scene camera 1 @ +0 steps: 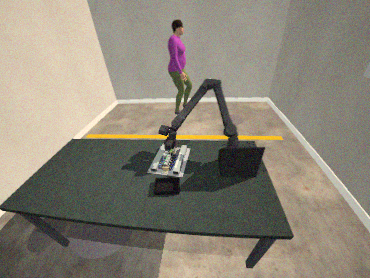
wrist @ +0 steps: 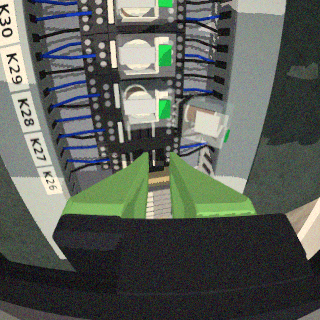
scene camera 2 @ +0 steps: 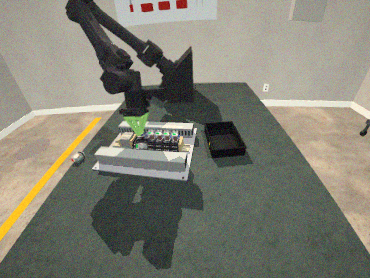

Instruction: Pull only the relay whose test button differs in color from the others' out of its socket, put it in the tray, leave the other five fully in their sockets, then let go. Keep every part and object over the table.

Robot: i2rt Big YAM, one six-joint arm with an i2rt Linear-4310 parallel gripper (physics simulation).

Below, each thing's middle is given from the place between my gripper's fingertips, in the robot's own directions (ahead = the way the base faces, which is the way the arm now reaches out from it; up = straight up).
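The white panel (scene camera 2: 166, 174) is there, and my hand is 60 mm above it and 20 mm to the right of it.
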